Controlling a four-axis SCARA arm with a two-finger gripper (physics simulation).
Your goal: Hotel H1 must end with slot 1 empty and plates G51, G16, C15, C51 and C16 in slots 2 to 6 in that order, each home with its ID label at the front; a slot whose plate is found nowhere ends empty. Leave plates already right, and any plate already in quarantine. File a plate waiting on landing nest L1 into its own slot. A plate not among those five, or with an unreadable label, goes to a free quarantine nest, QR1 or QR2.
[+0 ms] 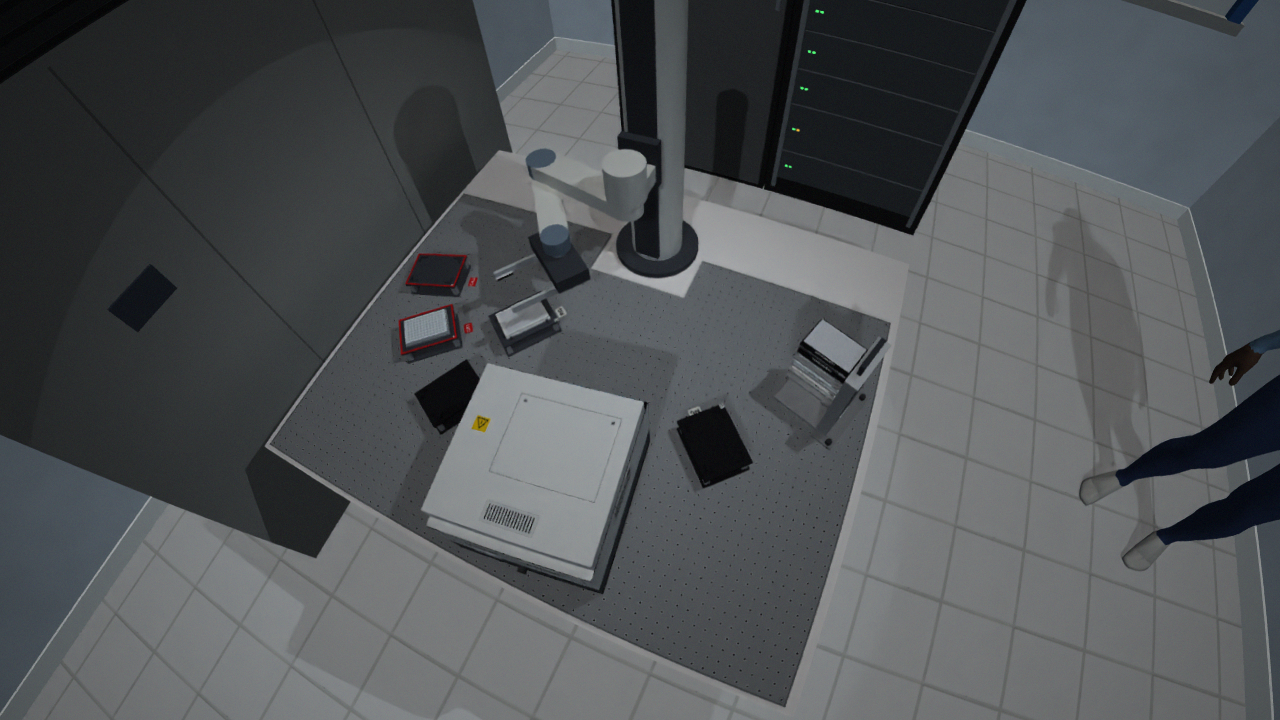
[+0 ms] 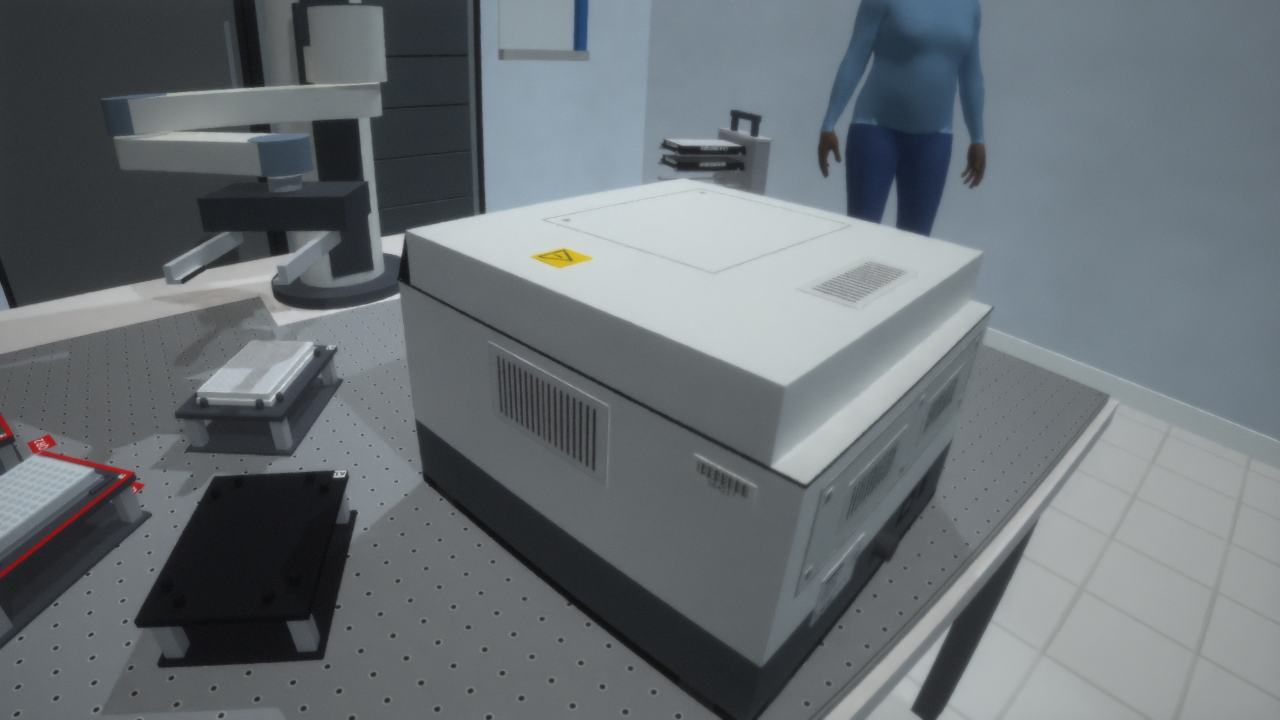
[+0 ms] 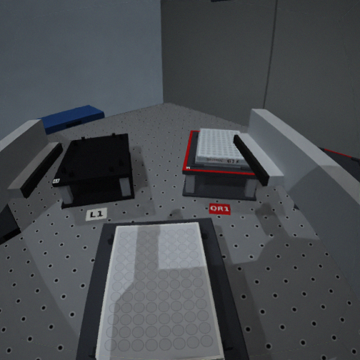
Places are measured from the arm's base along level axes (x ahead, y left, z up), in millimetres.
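Where they show: gripper, fingertip midpoint: (image 1: 503, 292) (image 2: 224, 275); arm's base, origin of the base link: (image 1: 657, 246) (image 2: 344, 283).
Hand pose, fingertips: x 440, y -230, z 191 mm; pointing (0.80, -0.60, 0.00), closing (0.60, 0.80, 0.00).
Note:
Each offset is from my fingertips to the top centre of the thing.
My gripper (image 1: 497, 293) (image 2: 225, 277) (image 3: 145, 127) is open and empty, raised above a white plate {dx -19, dy +16, dz -114 mm} (image 1: 522, 320) (image 2: 257, 371) (image 3: 160, 295). That plate lies flat on a dark nest {dx -18, dy +15, dz -118 mm} (image 2: 237, 412) (image 3: 218, 287); its ID label does not show. Landing nest L1 {dx +253, dy -47, dz -118 mm} (image 1: 447, 394) (image 2: 255, 546) (image 3: 97, 157) is bare. Red-rimmed QR1 (image 3: 187, 154) bears a white plate {dx +115, dy -225, dz -114 mm} (image 1: 426, 328) (image 2: 40, 492) (image 3: 220, 145) whose small label looks like G15. Red-rimmed QR2 {dx -72, dy -331, dz -122 mm} (image 1: 436, 269) is bare. Hotel H1 (image 1: 845, 402) (image 2: 757, 161) holds plates in its upper part; their labels are too small to read.
A large white instrument {dx +362, dy +314, dz +76 mm} (image 1: 537, 465) (image 2: 617, 340) stands beside L1, toward the table's front. Another black nest {dx +115, dy +608, dz -124 mm} (image 1: 713, 445) stands between it and the hotel. The arm's column (image 1: 671, 134) rises at the back edge. A person (image 2: 917, 98) stands beyond the table.

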